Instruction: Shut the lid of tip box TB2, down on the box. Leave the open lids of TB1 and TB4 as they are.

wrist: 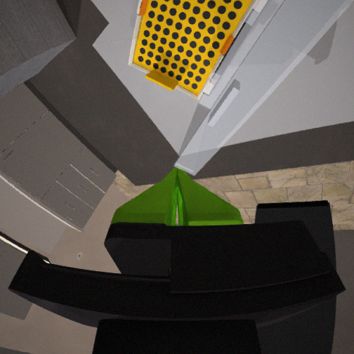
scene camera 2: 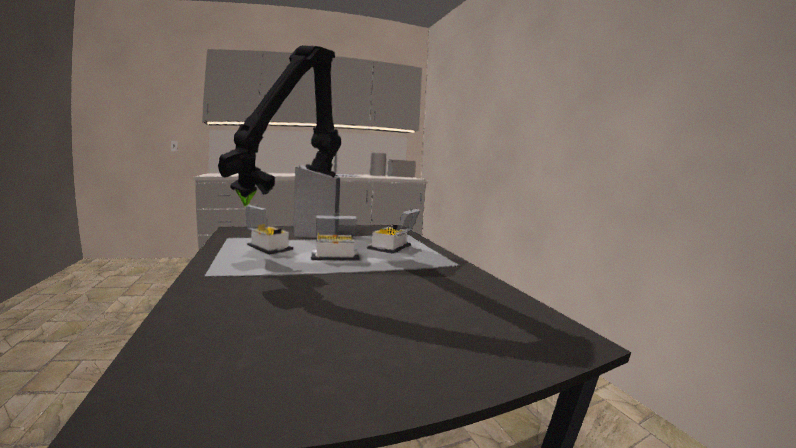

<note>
In view: my gripper (wrist: 176,174) and a light grey mat (wrist: 308,97).
</note>
